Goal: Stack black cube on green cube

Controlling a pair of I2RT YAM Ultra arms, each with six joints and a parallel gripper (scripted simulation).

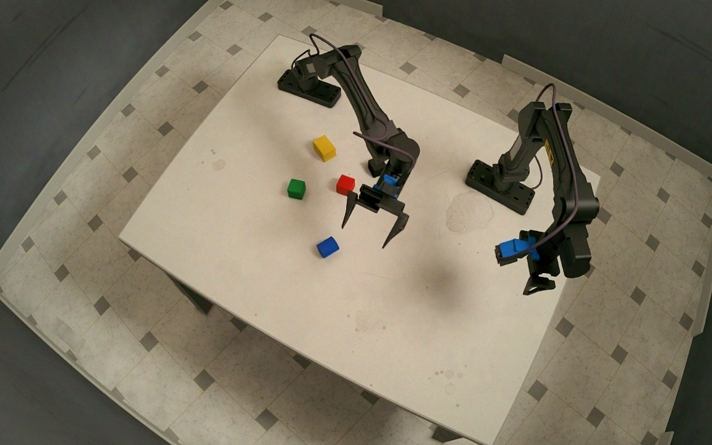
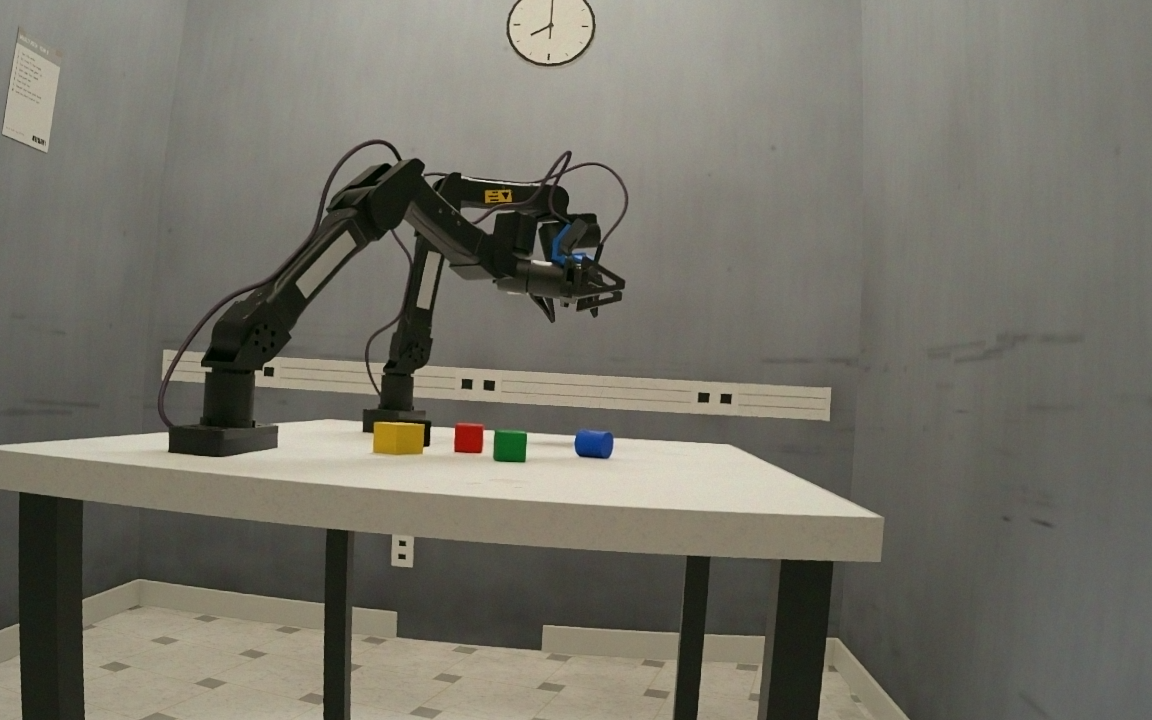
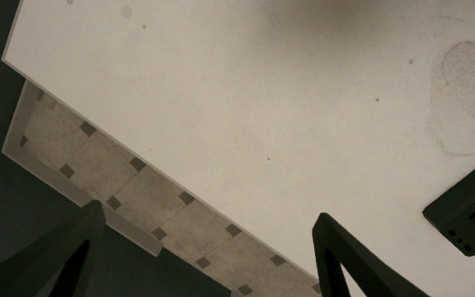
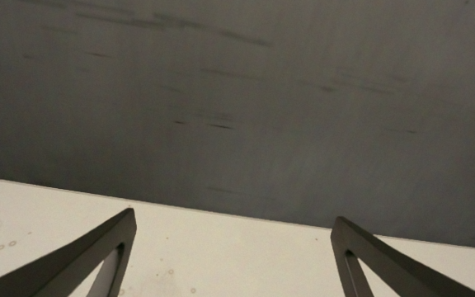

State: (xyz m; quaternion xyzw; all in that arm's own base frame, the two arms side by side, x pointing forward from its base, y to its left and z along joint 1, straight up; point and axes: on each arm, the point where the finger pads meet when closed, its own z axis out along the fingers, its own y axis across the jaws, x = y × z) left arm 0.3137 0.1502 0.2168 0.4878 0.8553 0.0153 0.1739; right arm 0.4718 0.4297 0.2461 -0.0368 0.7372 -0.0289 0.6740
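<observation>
My right gripper is now 290 mm past the black cube, 250 mm above it and 140 mm to the left of it. Also, from my right hand: red cube: 250 mm below, 190 mm behind, 180 mm to the right; blue cylinder: 250 mm below, 120 mm to the right, 10 mm behind; green cube: 290 mm to the right, 250 mm below, 110 mm behind.
</observation>
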